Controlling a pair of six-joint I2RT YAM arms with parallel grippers.
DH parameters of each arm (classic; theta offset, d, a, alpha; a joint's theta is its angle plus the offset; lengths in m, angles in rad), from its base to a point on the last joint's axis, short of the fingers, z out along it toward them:
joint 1: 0 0.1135 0.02 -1.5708
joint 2: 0 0 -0.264 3.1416
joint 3: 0.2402 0 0.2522 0
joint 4: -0.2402 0 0.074 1.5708
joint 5: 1.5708 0 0 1.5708
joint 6: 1.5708 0.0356 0 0
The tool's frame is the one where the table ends.
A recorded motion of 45 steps. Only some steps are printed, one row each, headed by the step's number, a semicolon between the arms.
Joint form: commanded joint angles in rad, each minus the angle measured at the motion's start. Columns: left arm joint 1, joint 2, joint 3, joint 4, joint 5, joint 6; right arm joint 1, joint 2, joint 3, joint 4, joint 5, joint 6.
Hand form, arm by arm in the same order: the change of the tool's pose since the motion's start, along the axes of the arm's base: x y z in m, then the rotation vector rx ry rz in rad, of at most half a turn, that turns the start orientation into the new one. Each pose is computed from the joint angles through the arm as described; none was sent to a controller.
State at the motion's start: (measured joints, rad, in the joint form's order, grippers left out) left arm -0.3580 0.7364 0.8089 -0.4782 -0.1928 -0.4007; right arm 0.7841 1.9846 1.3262 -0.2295 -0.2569 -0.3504
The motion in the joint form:
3: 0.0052 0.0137 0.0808 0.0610 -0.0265 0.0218; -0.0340 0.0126 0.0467 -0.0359 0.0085 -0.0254
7: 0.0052 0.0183 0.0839 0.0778 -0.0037 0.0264; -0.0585 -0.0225 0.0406 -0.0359 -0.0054 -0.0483
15: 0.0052 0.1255 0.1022 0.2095 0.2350 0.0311; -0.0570 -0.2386 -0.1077 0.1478 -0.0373 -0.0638
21: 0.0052 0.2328 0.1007 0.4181 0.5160 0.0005; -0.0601 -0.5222 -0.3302 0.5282 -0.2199 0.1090
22: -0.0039 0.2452 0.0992 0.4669 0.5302 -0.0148; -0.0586 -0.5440 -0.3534 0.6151 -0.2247 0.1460
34: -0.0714 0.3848 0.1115 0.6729 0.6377 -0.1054; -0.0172 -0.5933 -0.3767 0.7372 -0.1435 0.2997
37: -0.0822 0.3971 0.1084 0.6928 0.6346 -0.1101; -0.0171 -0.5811 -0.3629 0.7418 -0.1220 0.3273
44: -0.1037 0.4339 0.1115 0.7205 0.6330 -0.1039; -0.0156 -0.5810 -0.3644 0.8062 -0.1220 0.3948
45: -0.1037 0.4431 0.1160 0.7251 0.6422 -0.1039; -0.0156 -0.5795 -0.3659 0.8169 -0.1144 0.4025
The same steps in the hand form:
3: 0.0017 0.0013 0.0318 -0.0158 -0.1260 0.0230; 0.0151 -0.0061 0.0064 -0.0128 -0.0186 -0.0203
7: 0.0029 0.0000 0.0339 -0.0240 -0.1386 0.0002; 0.0194 -0.0158 0.0190 0.0083 -0.0465 -0.0192
15: 0.0277 -0.0182 0.0366 -0.1037 -0.1567 -0.2283; -0.0052 -0.0353 0.0715 0.1886 -0.2289 0.0128
21: 0.0514 -0.0373 0.0382 -0.2228 -0.2155 -0.4949; -0.0496 -0.0682 0.1331 0.6111 -0.3549 0.0836
22: 0.0538 -0.0409 0.0403 -0.2446 -0.2416 -0.5167; -0.0537 -0.0709 0.1410 0.6802 -0.3868 0.0824
34: 0.0767 -0.0723 0.0352 -0.3619 -0.2541 -0.6758; -0.0691 -0.0700 0.1611 0.8276 -0.3773 0.0017
37: 0.0782 -0.0761 0.0331 -0.3675 -0.2550 -0.6829; -0.0661 -0.0681 0.1627 0.8395 -0.3652 -0.0287
44: 0.0834 -0.0851 0.0280 -0.3644 -0.2488 -0.7031; -0.0670 -0.0682 0.1690 0.9106 -0.3473 -0.0412
45: 0.0852 -0.0862 0.0277 -0.3658 -0.2471 -0.7121; -0.0666 -0.0683 0.1692 0.9185 -0.3483 -0.0498

